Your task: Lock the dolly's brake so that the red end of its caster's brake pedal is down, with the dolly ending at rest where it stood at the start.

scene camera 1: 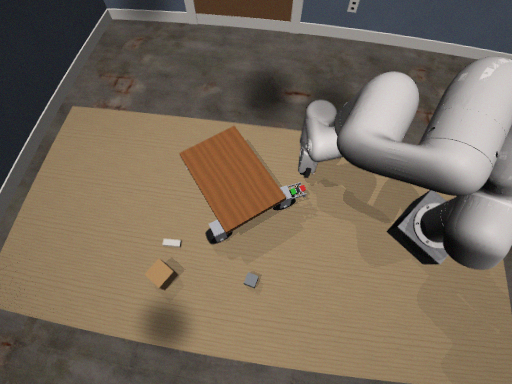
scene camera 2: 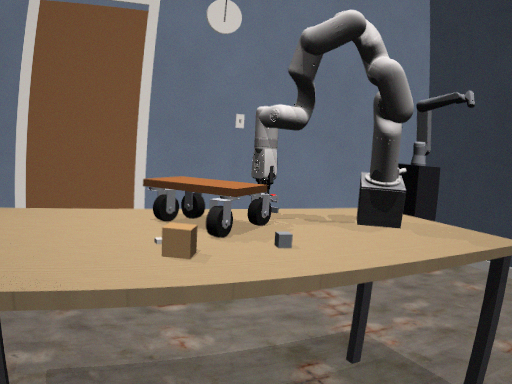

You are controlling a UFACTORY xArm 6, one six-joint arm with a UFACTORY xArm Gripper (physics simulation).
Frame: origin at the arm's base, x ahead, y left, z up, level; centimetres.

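Seen in the pictures: gripper, between the fingertips: [scene camera 1: 304,172]; arm's base, origin of its link: [scene camera 1: 436,225] [scene camera 2: 382,180].
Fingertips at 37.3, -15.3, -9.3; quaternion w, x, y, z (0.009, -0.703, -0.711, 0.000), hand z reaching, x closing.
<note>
Offsets run from my fingertips to a thing's top centre, as dx, dy, dz. "spot": to the spot under its first point. Level surfaces: height alone.
The dolly [scene camera 1: 232,177] [scene camera 2: 204,186] has a reddish-brown wooden deck and stands upright on black wheels. The caster @(spot: +4.8, +11.9, +0.3) [scene camera 1: 285,203] [scene camera 2: 259,211] at its right corner carries the brake pedal, with a green end @(spot: +3.0, +8.6, +2.8) [scene camera 1: 293,191] nearer the deck and a red end @(spot: +0.4, +7.1, +2.9) [scene camera 1: 302,188] [scene camera 2: 273,195] farther out. The pedal's tilt is too small to tell. My gripper [scene camera 1: 306,174] [scene camera 2: 268,188] is shut and empty, pointing down. In scene camera 1 its tips show just behind the red end. In scene camera 2 they are partly hidden behind the deck's right corner; contact cannot be told.
An orange-brown block @(+37.4, +39.1, +0.0) [scene camera 1: 160,273] [scene camera 2: 179,241], a small white bar @(+37.9, +28.8, -4.9) [scene camera 1: 172,243] [scene camera 2: 158,240] and a small grey cube @(+11.3, +35.8, -2.7) [scene camera 1: 251,279] [scene camera 2: 283,239] lie on the table @(dz -6.0) [scene camera 1: 350,310] [scene camera 2: 320,270] in front of the dolly. My arm's dark base [scene camera 1: 425,230] [scene camera 2: 380,202] stands to the right.
</note>
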